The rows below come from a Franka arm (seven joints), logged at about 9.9 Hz.
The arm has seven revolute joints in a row. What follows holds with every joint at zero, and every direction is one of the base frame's.
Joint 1 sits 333.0 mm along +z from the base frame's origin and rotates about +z.
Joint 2 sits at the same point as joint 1 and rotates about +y.
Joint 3 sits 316.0 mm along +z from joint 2 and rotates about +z.
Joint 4 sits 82.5 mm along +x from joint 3 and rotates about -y.
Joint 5 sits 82.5 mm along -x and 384.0 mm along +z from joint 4 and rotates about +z.
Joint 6 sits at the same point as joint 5 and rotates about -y.
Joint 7 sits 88.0 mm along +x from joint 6 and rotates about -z.
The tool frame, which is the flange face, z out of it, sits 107.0 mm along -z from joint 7; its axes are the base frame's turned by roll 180.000, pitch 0.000 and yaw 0.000 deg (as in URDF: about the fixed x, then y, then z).
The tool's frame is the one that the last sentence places.
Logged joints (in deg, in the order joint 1, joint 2, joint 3, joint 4, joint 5, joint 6, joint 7), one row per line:
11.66 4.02 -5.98 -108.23 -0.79 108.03 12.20
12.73 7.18 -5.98 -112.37 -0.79 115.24 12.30
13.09 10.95 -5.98 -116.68 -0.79 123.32 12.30
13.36 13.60 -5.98 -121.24 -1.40 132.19 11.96
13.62 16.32 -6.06 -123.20 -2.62 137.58 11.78
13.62 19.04 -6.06 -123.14 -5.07 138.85 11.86
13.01 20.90 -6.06 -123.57 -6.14 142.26 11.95
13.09 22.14 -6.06 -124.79 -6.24 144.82 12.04
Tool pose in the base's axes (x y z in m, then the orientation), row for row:
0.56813 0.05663 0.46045 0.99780 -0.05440 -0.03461 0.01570
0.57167 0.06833 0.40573 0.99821 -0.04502 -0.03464 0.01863
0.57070 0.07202 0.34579 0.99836 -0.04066 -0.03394 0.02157
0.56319 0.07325 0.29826 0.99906 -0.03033 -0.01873 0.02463
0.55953 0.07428 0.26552 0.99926 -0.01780 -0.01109 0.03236
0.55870 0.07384 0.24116 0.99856 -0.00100 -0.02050 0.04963
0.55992 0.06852 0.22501 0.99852 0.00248 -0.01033 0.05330
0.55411 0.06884 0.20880 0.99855 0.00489 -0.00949 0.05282
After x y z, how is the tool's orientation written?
As a quaternion, x y z w.
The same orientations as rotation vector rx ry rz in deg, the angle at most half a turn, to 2 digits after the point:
177.83 -9.70 -6.17
177.58 -8.01 -6.16
177.28 -7.22 -6.03
177.06 -5.38 -3.32
176.25 -3.14 -1.96
174.27 -0.17 -3.58
173.88 0.43 -1.80
173.93 0.85 -1.65

